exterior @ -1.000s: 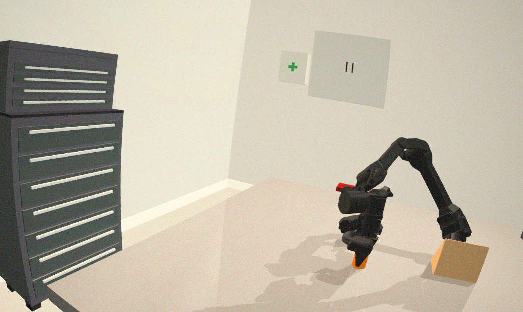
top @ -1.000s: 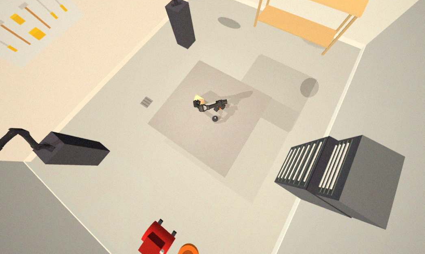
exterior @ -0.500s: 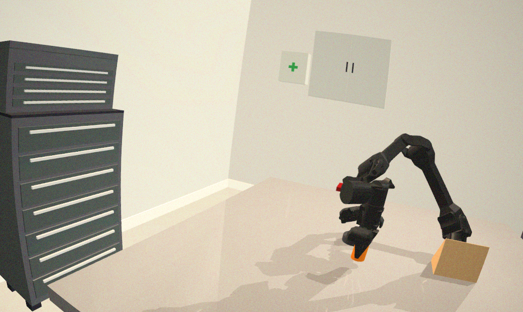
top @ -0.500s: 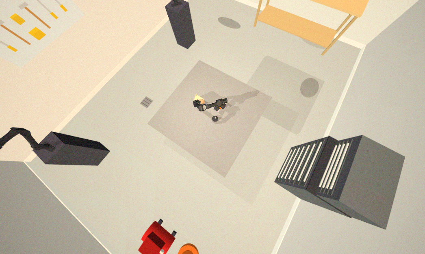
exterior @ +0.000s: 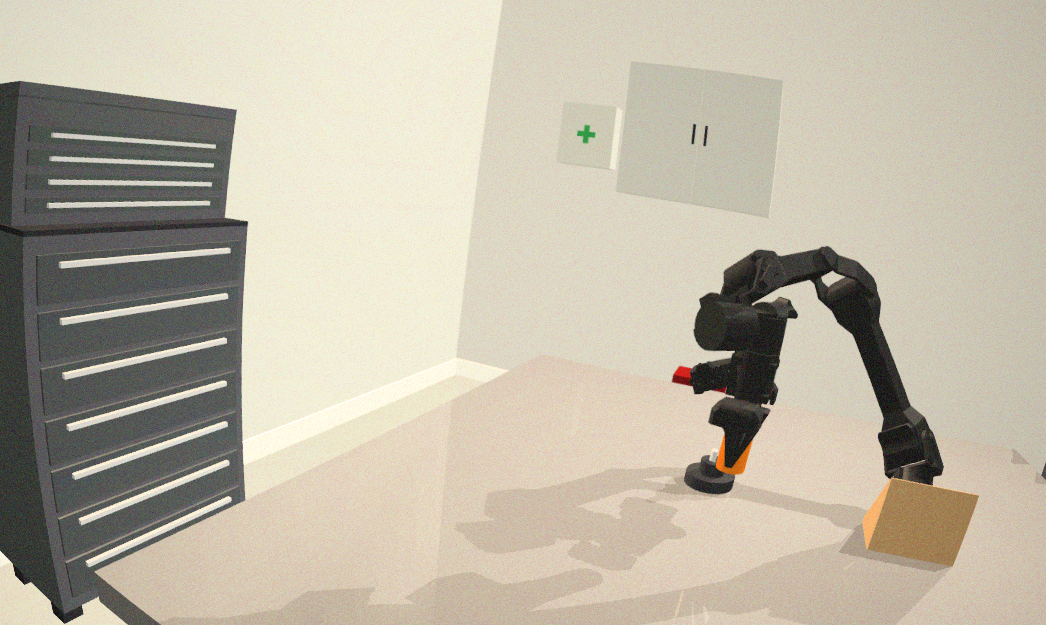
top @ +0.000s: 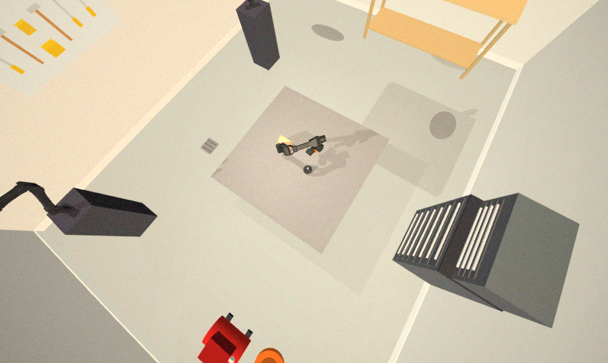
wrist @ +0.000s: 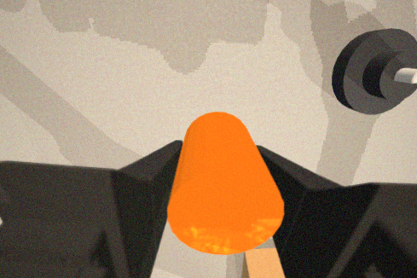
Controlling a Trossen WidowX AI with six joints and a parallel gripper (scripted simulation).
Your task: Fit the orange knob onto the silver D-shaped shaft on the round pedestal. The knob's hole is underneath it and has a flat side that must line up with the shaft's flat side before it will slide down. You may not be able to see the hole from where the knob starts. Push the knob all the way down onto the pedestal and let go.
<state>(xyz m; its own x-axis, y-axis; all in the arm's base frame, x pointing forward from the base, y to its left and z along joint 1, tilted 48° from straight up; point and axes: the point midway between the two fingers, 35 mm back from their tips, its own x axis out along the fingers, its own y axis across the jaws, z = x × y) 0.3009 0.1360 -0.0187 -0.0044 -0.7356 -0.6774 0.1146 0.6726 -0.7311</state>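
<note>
Now: the orange knob 3 cm above my gripper tip. Round my gripper tip: dark round pedestal: 17 cm to the right, 8 cm below, 3 cm ahead.
</note>
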